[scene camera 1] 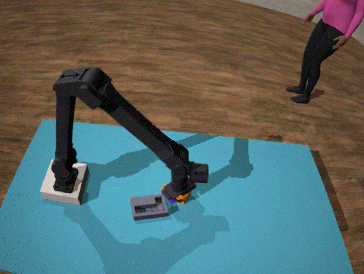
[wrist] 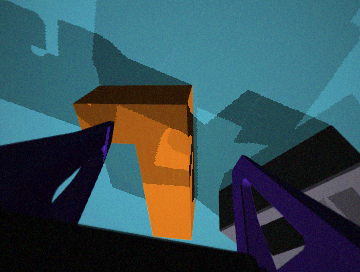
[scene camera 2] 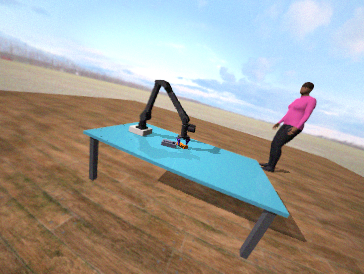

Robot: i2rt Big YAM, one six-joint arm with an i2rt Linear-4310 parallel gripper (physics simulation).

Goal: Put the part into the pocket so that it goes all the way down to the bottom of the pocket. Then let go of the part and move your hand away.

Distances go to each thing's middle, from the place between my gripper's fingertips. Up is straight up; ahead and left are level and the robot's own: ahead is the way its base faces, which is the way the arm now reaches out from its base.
I see the orange L-shaped block (wrist: 158, 119) 20 mm to the left of my hand, 10 mm below it and 10 mm behind it. The rest, counted from my hand: grey pocket block (scene camera 1: 153, 206): 120 mm behind, 60 mm to the right, 10 mm below.
